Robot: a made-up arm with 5 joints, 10 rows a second.
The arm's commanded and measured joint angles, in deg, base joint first. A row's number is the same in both.
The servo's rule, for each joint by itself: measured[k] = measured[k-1] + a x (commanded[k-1-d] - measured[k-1]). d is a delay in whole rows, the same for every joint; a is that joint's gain. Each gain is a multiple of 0.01, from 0.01 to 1. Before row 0 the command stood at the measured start. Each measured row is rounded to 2 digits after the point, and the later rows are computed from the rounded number. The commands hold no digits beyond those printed.
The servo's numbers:
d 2
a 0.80 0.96 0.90 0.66 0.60
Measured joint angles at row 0:
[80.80 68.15 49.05 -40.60 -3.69]
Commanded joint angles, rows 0 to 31:
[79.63 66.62 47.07 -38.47 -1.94]
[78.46 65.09 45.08 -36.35 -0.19]
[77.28 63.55 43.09 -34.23 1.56]
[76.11 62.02 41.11 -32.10 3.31]
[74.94 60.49 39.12 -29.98 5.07]
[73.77 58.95 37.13 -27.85 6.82]
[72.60 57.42 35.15 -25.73 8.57]
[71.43 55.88 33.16 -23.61 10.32]
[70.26 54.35 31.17 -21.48 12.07]
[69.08 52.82 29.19 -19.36 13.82]
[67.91 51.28 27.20 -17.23 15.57]
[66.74 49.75 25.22 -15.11 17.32]
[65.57 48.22 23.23 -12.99 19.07]
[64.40 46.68 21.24 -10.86 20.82]
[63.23 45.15 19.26 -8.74 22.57]
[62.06 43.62 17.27 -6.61 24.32]
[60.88 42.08 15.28 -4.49 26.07]
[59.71 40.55 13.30 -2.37 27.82]
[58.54 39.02 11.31 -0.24 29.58]
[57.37 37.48 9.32 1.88 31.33]
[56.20 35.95 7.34 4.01 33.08]
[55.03 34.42 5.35 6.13 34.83]
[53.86 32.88 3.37 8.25 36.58]
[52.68 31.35 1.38 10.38 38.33]
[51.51 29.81 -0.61 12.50 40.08]
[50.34 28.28 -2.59 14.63 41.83]
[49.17 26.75 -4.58 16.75 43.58]
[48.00 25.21 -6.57 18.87 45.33]
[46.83 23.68 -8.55 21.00 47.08]
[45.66 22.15 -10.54 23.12 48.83]
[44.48 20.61 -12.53 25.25 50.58]
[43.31 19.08 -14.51 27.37 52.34]
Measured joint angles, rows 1 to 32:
[80.80 68.15 49.05 -40.60 -3.69]
[80.80 68.15 49.05 -40.60 -3.69]
[79.86 66.68 47.27 -39.19 -2.64]
[78.74 65.15 45.30 -37.32 -1.17]
[77.57 63.61 43.31 -35.28 0.47]
[76.40 62.08 41.33 -33.18 2.17]
[75.23 60.55 39.34 -31.07 3.91]
[74.06 59.01 37.35 -28.94 5.66]
[72.89 57.48 35.37 -26.82 7.41]
[71.72 55.94 33.38 -24.70 9.16]
[70.55 54.41 31.39 -22.57 10.91]
[69.37 52.88 29.41 -20.45 12.66]
[68.20 51.34 27.42 -18.32 14.41]
[67.03 49.81 25.44 -16.20 16.16]
[65.86 48.28 23.45 -14.08 17.91]
[64.69 46.74 21.46 -11.95 19.66]
[63.52 45.21 19.48 -9.83 21.41]
[62.35 43.68 17.49 -7.70 23.16]
[61.17 42.14 15.50 -5.58 24.91]
[60.00 40.61 13.52 -3.46 26.66]
[58.83 39.08 11.53 -1.33 28.41]
[57.66 37.54 9.54 0.79 30.16]
[56.49 36.01 7.56 2.92 31.91]
[55.32 34.48 5.57 5.04 33.66]
[54.15 32.94 3.59 7.16 35.41]
[52.97 31.41 1.60 9.29 37.16]
[51.80 29.87 -0.39 11.41 38.91]
[50.63 28.34 -2.37 13.54 40.66]
[49.46 26.81 -4.36 15.66 42.41]
[48.29 25.27 -6.35 17.78 44.16]
[47.12 23.74 -8.33 19.91 45.91]
[45.95 22.21 -10.32 22.03 47.66]

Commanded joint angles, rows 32 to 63:
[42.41 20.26 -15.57 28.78 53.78]
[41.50 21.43 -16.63 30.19 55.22]
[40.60 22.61 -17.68 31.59 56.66]
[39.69 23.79 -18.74 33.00 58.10]
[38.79 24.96 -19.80 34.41 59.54]
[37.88 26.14 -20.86 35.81 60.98]
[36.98 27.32 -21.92 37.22 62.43]
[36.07 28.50 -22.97 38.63 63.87]
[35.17 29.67 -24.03 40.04 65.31]
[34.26 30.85 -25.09 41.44 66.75]
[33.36 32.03 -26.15 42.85 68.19]
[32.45 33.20 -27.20 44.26 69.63]
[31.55 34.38 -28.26 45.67 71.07]
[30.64 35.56 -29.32 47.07 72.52]
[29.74 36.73 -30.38 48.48 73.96]
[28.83 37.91 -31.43 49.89 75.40]
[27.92 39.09 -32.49 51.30 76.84]
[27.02 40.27 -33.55 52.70 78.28]
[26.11 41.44 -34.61 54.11 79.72]
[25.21 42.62 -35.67 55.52 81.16]
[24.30 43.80 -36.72 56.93 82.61]
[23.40 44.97 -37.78 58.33 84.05]
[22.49 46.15 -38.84 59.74 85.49]
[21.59 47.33 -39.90 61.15 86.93]
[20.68 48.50 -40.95 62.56 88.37]
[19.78 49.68 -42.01 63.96 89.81]
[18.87 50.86 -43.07 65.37 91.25]
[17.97 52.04 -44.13 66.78 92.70]
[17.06 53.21 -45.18 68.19 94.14]
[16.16 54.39 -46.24 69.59 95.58]
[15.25 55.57 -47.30 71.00 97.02]
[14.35 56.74 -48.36 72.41 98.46]
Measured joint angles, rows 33 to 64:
[44.77 20.67 -12.31 24.16 49.41]
[43.60 19.14 -14.29 26.28 51.17]
[42.65 20.22 -15.44 27.93 52.74]
[41.73 21.38 -16.51 29.42 54.23]
[40.83 22.56 -17.56 30.85 55.69]
[39.92 23.74 -18.62 32.27 57.14]
[39.02 24.91 -19.68 33.68 58.58]
[38.11 26.09 -20.74 35.09 60.02]
[37.21 27.27 -21.80 36.50 61.47]
[36.30 28.45 -22.85 37.91 62.91]
[35.40 29.62 -23.91 39.32 64.35]
[34.49 30.80 -24.97 40.72 65.79]
[33.59 31.98 -26.03 42.13 67.23]
[32.68 33.15 -27.08 43.54 68.67]
[31.78 34.33 -28.14 44.95 70.11]
[30.87 35.51 -29.20 46.35 71.56]
[29.97 36.68 -30.26 47.76 73.00]
[29.06 37.86 -31.31 49.17 74.44]
[28.15 39.04 -32.37 50.58 75.88]
[27.25 40.22 -33.43 51.98 77.32]
[26.34 41.39 -34.49 53.39 78.76]
[25.44 42.57 -35.55 54.80 80.20]
[24.53 43.75 -36.60 56.21 81.65]
[23.63 44.92 -37.66 57.61 83.09]
[22.72 46.10 -38.72 59.02 84.53]
[21.82 47.28 -39.78 60.43 85.97]
[20.91 48.45 -40.83 61.84 87.41]
[20.01 49.63 -41.89 63.24 88.85]
[19.10 50.81 -42.95 64.65 90.29]
[18.20 51.99 -44.01 66.06 91.74]
[17.29 53.16 -45.06 67.47 93.18]
[16.39 54.34 -46.12 68.87 94.62]

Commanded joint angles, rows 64 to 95:
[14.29 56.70 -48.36 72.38 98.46]
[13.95 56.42 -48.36 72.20 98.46]
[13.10 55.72 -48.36 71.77 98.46]
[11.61 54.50 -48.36 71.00 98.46]
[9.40 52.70 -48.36 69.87 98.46]
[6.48 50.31 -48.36 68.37 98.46]
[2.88 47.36 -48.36 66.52 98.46]
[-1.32 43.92 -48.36 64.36 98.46]
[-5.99 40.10 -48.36 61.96 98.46]
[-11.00 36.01 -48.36 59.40 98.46]
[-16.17 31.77 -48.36 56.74 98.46]
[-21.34 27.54 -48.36 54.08 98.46]
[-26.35 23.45 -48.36 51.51 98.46]
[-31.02 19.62 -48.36 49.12 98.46]
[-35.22 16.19 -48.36 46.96 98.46]
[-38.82 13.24 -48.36 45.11 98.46]
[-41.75 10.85 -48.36 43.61 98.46]
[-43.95 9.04 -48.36 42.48 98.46]
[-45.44 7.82 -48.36 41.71 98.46]
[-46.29 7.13 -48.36 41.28 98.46]
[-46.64 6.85 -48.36 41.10 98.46]
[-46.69 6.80 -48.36 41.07 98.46]
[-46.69 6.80 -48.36 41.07 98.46]
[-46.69 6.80 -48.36 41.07 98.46]
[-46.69 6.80 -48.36 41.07 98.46]
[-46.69 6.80 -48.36 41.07 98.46]
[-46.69 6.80 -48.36 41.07 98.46]
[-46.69 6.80 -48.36 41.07 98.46]
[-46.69 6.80 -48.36 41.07 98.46]
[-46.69 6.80 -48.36 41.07 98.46]
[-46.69 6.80 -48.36 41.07 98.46]
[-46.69 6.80 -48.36 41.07 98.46]
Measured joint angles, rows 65 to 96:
[15.48 55.52 -47.18 70.28 96.06]
[14.58 56.69 -48.24 71.69 97.50]
[14.35 56.70 -48.35 72.15 98.08]
[14.03 56.43 -48.36 72.18 98.31]
[13.29 55.75 -48.36 71.91 98.40]
[11.95 54.55 -48.36 71.31 98.44]
[9.91 52.77 -48.36 70.36 98.45]
[7.17 50.41 -48.36 69.05 98.46]
[3.74 47.48 -48.36 67.38 98.46]
[-0.31 44.06 -48.36 65.39 98.46]
[-4.85 40.26 -48.36 63.13 98.46]
[-9.77 36.18 -48.36 60.67 98.46]
[-14.89 31.95 -48.36 58.08 98.46]
[-20.05 27.72 -48.36 55.44 98.46]
[-25.09 23.62 -48.36 52.85 98.46]
[-29.83 19.78 -48.36 50.39 98.46]
[-34.14 16.33 -48.36 48.13 98.46]
[-37.88 13.36 -48.36 46.14 98.46]
[-40.98 10.95 -48.36 44.47 98.46]
[-43.36 9.12 -48.36 43.16 98.46]
[-45.02 7.87 -48.36 42.20 98.46]
[-46.04 7.16 -48.36 41.59 98.46]
[-46.52 6.86 -48.36 41.27 98.46]
[-46.66 6.80 -48.36 41.14 98.46]
[-46.68 6.80 -48.36 41.09 98.46]
[-46.69 6.80 -48.36 41.08 98.46]
[-46.69 6.80 -48.36 41.07 98.46]
[-46.69 6.80 -48.36 41.07 98.46]
[-46.69 6.80 -48.36 41.07 98.46]
[-46.69 6.80 -48.36 41.07 98.46]
[-46.69 6.80 -48.36 41.07 98.46]
[-46.69 6.80 -48.36 41.07 98.46]

